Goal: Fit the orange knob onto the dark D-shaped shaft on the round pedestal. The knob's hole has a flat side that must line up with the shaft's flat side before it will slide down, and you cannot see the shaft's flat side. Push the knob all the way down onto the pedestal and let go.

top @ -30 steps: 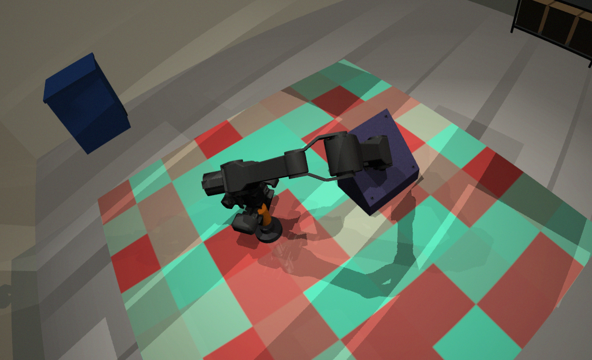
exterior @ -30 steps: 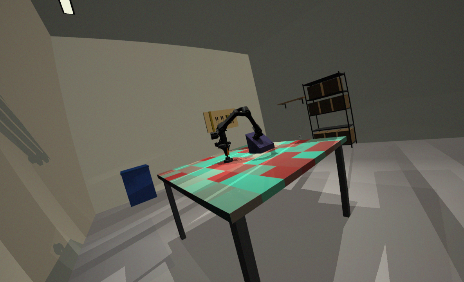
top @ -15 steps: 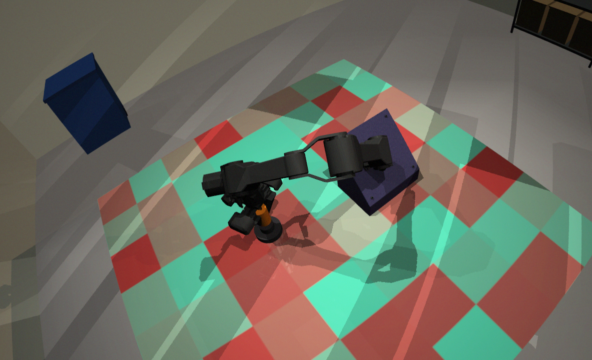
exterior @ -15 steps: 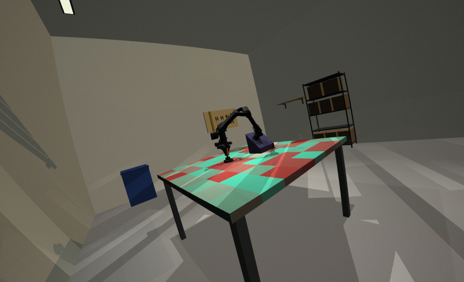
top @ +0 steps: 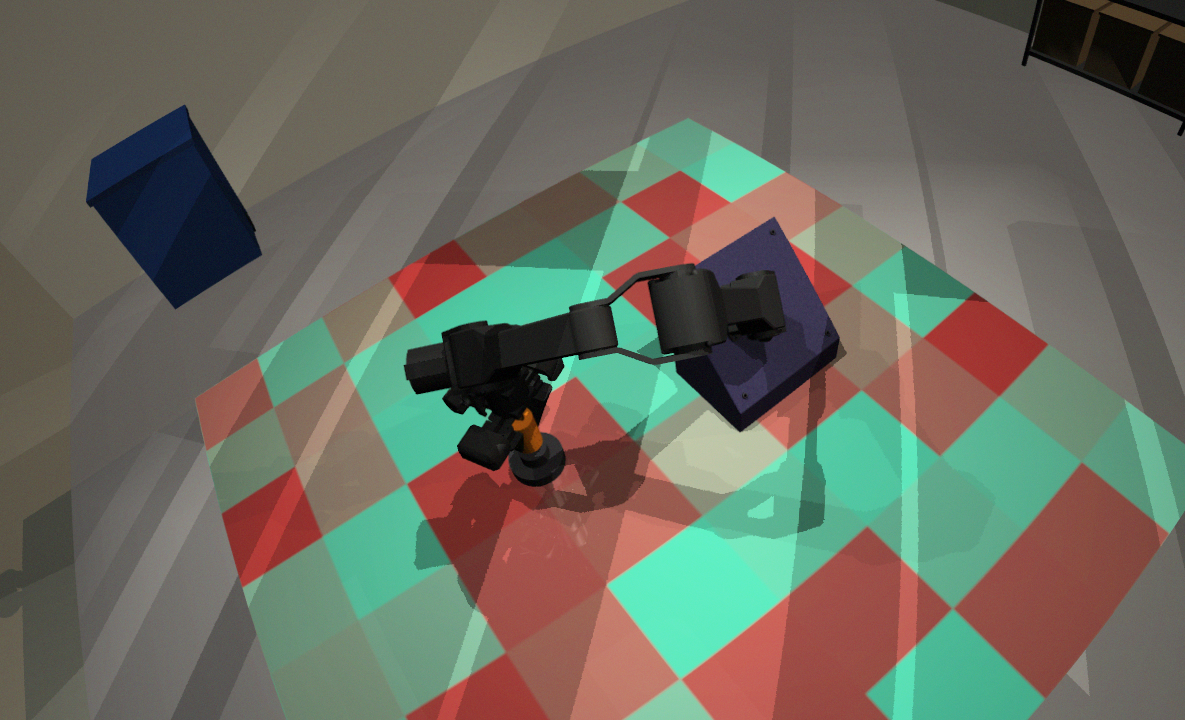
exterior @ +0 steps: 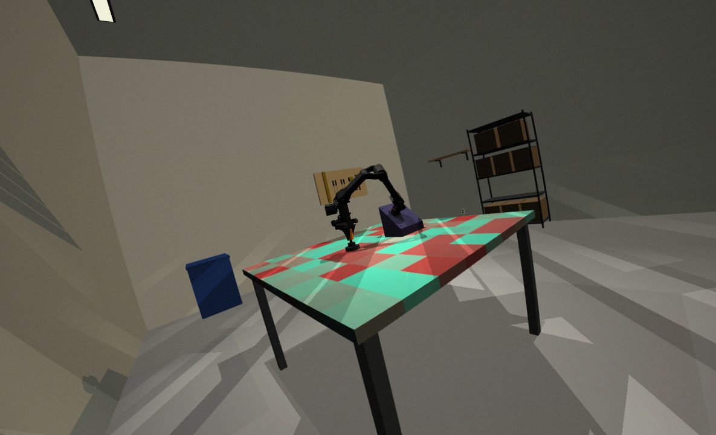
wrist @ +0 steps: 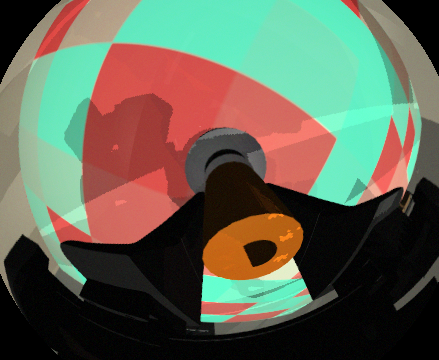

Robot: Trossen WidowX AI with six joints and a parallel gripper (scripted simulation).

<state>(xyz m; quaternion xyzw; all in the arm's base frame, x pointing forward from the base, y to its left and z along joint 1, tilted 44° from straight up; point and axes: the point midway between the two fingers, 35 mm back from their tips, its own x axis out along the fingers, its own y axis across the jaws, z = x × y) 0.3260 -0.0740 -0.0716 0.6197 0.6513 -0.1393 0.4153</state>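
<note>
The round dark pedestal lies 40 mm below my gripper tip. Round my gripper tip: orange knob 20 mm above.
</note>
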